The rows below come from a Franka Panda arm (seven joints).
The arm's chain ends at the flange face. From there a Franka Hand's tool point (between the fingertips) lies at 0.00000 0.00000 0.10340 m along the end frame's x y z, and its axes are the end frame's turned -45 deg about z.
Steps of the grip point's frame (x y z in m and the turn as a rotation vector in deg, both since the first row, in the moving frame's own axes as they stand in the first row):
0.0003 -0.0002 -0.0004 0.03 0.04 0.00
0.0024 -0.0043 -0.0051 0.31 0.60 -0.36
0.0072 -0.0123 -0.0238 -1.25 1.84 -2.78
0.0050 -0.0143 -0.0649 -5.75 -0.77 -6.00
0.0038 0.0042 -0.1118 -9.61 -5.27 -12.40
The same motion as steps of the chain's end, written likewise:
0.0001 -0.0003 -0.0004 0.05 0.01 0.00
-0.0017 -0.0036 -0.0051 0.64 0.21 -0.36
-0.0075 -0.0129 -0.0237 0.42 2.18 -2.78
-0.0133 -0.0216 -0.0644 -4.61 3.52 -6.00
-0.0018 -0.0178 -0.1099 -10.52 3.07 -12.40

